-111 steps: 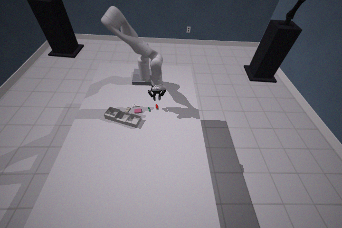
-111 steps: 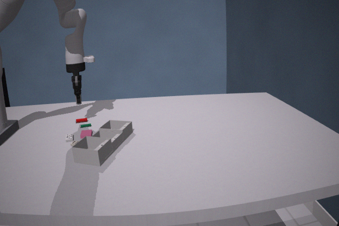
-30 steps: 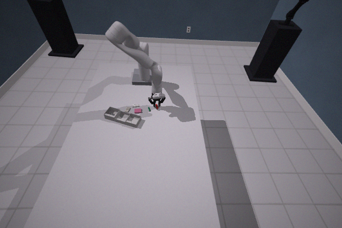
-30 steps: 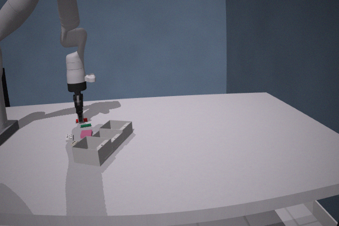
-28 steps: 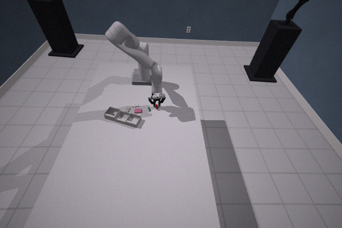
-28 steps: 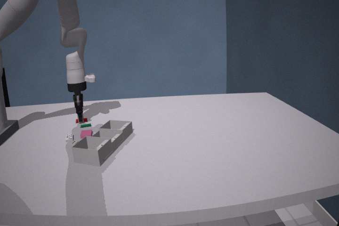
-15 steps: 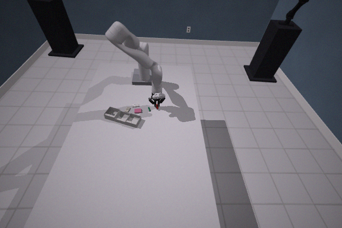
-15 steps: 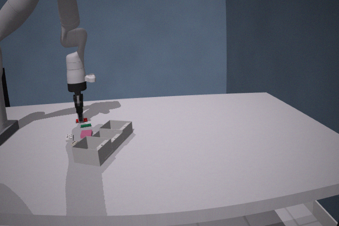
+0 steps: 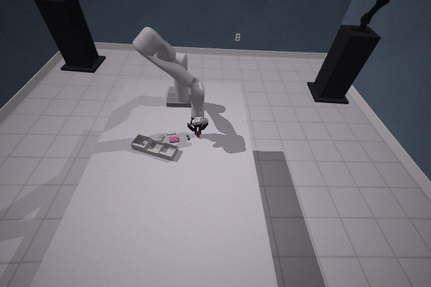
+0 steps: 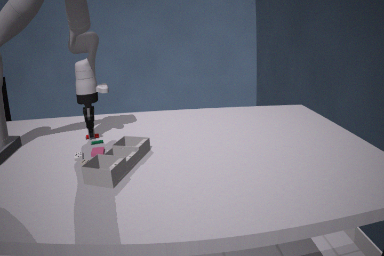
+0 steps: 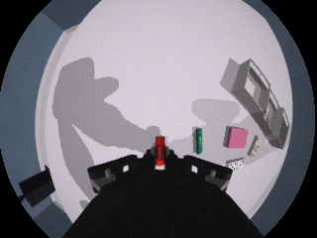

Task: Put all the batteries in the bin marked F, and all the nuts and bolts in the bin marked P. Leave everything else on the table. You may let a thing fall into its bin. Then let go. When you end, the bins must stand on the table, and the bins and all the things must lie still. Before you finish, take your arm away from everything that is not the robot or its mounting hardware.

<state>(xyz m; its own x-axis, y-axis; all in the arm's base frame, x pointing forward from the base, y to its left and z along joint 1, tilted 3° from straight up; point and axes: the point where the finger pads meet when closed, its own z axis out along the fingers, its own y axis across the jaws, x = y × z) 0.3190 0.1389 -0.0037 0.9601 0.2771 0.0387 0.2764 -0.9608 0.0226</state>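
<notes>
Right now my hand is 230 mm to the left of the grey three-part bin and 150 mm short of it. From my hand the other things lie so: pink block: 140 mm to the right, 60 mm ahead, 20 mm below; green battery: 60 mm to the right, 30 mm ahead, 20 mm below; red battery: 20 mm below.
</notes>
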